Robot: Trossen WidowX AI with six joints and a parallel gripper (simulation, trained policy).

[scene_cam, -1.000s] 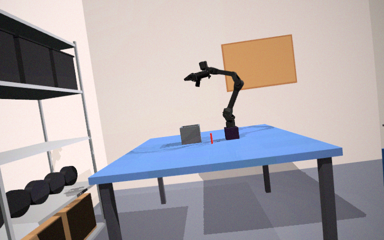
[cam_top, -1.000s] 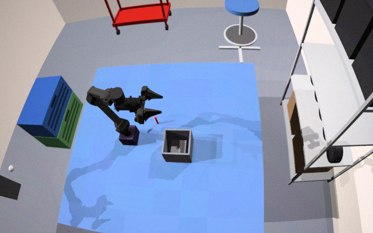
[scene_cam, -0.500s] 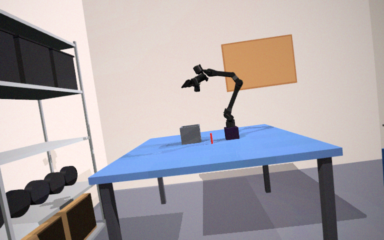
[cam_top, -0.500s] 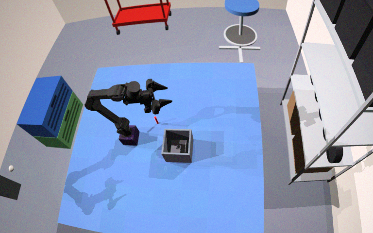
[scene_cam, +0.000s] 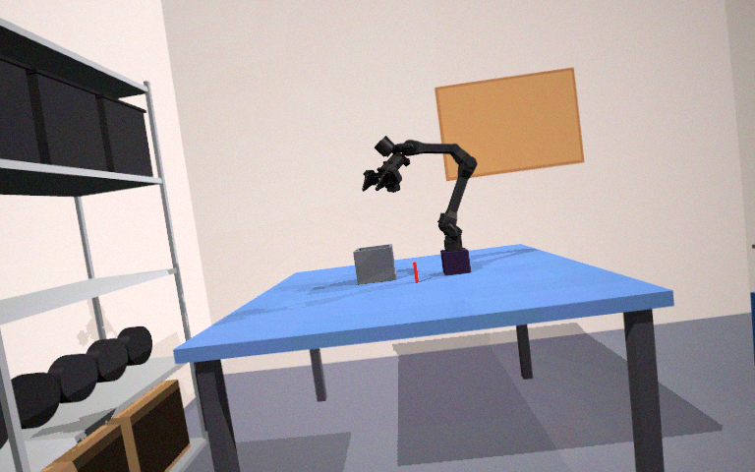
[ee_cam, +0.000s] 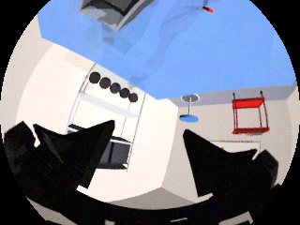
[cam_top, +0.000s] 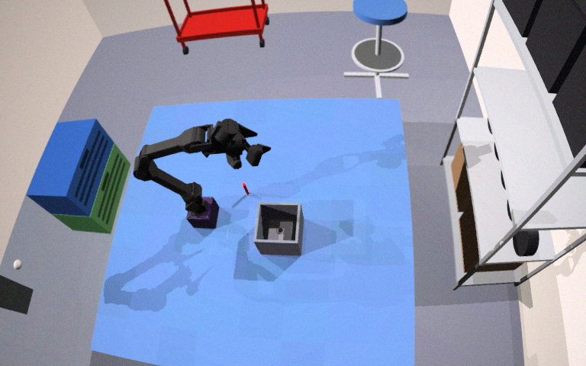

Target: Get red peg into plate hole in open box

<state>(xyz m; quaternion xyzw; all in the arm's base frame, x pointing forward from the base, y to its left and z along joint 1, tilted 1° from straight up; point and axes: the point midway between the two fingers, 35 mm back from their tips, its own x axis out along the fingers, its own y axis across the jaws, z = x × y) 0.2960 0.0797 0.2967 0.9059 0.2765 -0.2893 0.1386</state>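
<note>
The red peg lies 14 cm behind my gripper tip, 1 cm to the left of it and 33 cm below it. From my gripper tip the other things lie so: plate (1 cm ahead, 19 cm to the right, 33 cm below).
</note>
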